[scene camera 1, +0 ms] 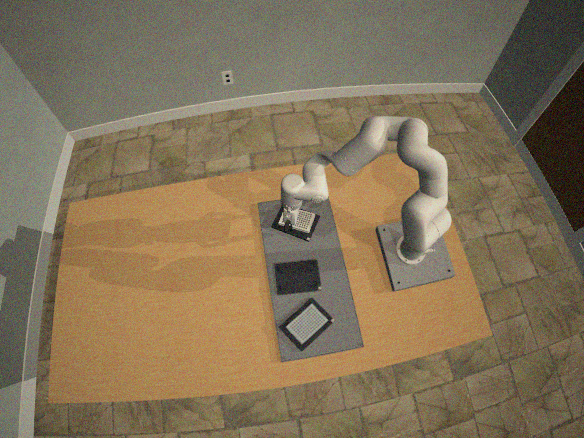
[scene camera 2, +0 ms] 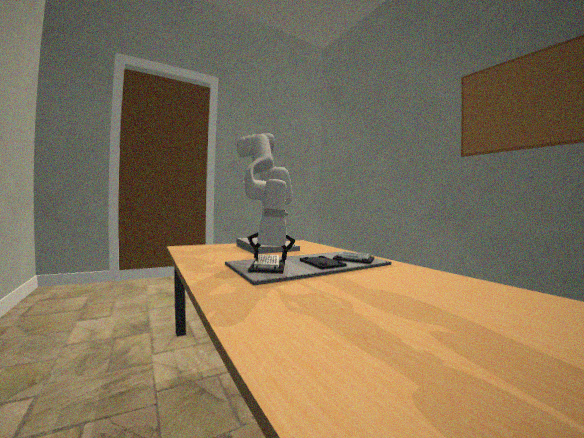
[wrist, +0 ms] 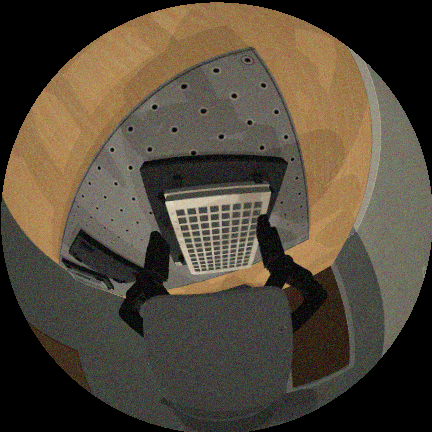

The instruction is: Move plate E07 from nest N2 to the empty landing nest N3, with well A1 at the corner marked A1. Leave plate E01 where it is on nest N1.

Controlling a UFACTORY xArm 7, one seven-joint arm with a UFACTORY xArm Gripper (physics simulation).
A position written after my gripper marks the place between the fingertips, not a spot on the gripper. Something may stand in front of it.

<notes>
I see my gripper (scene camera 2: 270,261) and a black nest (wrist: 84,248).
My gripper shows as well in the wrist view (wrist: 208,231).
</notes>
